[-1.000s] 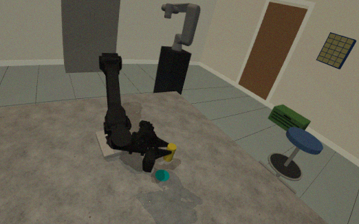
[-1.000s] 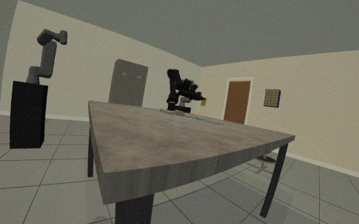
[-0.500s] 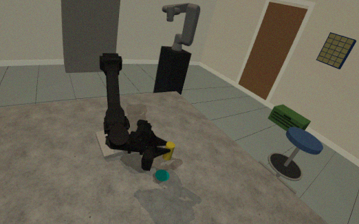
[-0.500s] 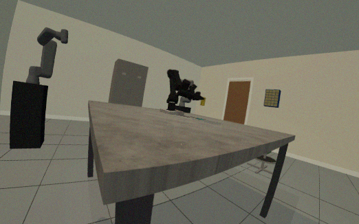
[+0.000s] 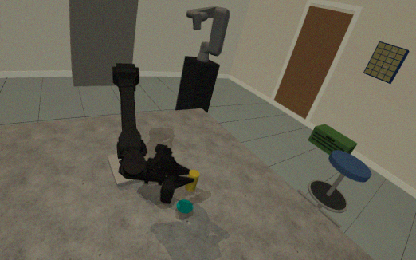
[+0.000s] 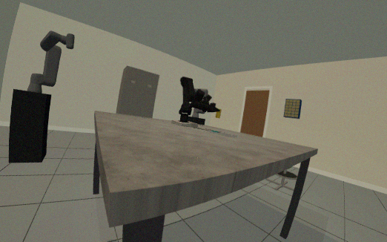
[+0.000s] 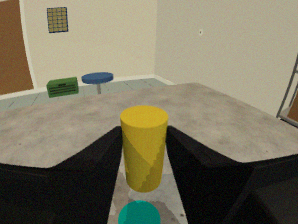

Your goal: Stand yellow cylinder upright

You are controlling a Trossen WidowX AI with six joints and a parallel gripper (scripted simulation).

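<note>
Now: the cyan circle 16 cm below my gripper tip. Also, from my gripper tip: yellow tall cylinder: 2 cm below.
</note>
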